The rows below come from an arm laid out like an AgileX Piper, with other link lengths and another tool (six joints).
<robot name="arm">
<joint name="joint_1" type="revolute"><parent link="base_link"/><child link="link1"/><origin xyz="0 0 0.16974" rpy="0 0 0"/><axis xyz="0 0 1"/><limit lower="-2.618" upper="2.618"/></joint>
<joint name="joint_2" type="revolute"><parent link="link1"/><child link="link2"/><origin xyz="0 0 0" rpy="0 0 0"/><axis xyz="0 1 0"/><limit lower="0" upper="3.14"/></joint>
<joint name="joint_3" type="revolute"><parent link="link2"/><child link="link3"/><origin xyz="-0.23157 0 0.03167" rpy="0 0 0"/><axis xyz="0 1 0"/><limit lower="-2.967" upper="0"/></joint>
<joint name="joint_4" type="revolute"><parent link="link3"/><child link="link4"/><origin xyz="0.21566 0 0.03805" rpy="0 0 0"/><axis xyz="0.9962 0 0.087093"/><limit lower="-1.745" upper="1.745"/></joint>
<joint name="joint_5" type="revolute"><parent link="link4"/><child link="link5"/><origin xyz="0 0 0" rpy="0 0 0"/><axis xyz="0 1 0"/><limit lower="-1.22" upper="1.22"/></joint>
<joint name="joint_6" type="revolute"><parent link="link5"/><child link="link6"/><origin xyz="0.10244 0 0.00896" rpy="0 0 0"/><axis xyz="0.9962 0 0.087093"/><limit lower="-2.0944" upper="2.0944"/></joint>
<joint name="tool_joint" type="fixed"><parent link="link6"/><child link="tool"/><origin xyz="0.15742 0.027 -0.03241" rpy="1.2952 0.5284 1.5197"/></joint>
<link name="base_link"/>
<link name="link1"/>
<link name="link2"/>
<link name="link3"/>
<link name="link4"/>
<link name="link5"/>
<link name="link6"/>
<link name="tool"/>
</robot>
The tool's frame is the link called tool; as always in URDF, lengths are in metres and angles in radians.
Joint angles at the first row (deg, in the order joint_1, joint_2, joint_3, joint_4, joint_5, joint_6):
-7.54 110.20 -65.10 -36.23 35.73 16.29
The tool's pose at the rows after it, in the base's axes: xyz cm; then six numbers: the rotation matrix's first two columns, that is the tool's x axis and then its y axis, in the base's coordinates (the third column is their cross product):
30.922, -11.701, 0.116, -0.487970, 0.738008, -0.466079, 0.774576, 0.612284, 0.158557
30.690, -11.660, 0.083, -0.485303, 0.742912, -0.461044, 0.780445, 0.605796, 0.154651
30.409, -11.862, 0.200, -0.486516, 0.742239, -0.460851, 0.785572, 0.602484, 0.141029
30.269, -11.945, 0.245, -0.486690, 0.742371, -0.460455, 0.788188, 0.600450, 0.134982
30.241, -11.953, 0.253, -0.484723, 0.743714, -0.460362, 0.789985, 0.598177, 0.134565
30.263, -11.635, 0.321, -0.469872, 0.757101, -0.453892, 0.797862, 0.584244, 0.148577
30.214, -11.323, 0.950, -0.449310, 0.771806, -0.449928, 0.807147, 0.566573, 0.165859
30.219, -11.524, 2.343, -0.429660, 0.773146, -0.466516, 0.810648, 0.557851, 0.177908
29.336, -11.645, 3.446, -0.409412, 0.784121, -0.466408, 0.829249, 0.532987, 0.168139
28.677, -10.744, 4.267, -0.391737, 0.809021, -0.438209, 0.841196, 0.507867, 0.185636
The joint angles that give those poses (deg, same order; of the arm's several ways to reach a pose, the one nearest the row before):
-7.55 110.20 -65.10 -36.11 36.18 16.29
-7.54 110.20 -65.10 -35.76 36.69 16.30
-7.54 110.20 -65.36 -35.89 37.72 16.23
-7.54 110.20 -65.45 -35.93 38.19 16.23
-7.54 110.20 -65.48 -35.94 38.30 16.36
-7.54 109.88 -65.47 -34.91 38.38 16.56
-7.54 108.48 -65.48 -33.40 39.24 16.33
-7.54 105.90 -65.47 -33.22 40.76 16.28
-7.54 103.69 -65.48 -32.42 43.92 16.20
-7.54 101.44 -65.47 -28.79 46.15 14.41

